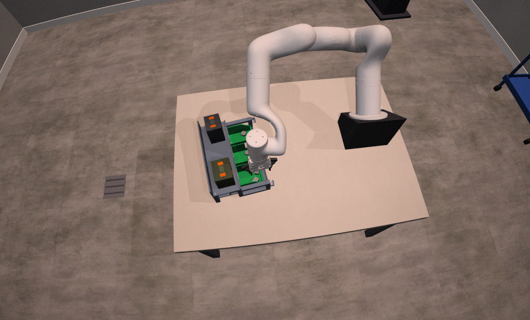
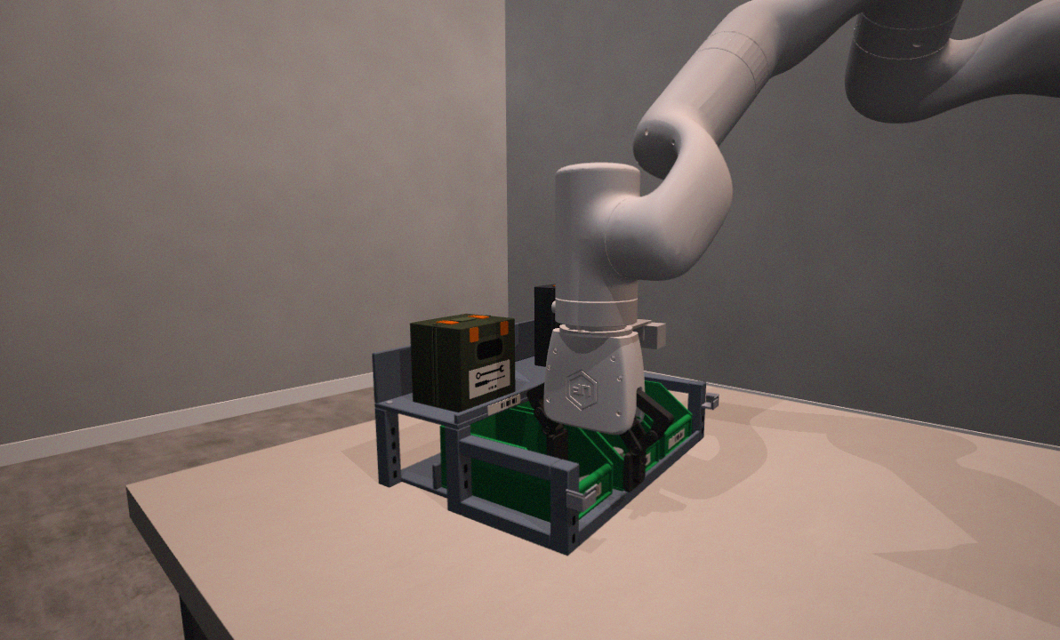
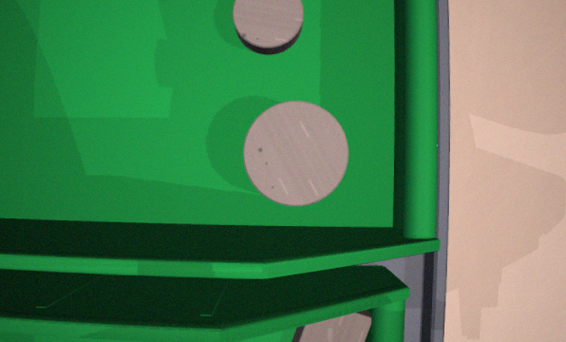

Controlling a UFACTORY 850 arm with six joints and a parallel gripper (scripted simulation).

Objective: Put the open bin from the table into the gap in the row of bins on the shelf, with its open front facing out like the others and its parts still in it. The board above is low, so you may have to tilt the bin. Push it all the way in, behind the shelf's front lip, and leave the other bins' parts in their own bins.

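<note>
Now: hand 10 cm short of the grey shelf, 9 cm to the left of it and 2 cm below it. Also, from my hand: black box (17 cm ahead, 21 cm to the right, 11 cm above).
</note>
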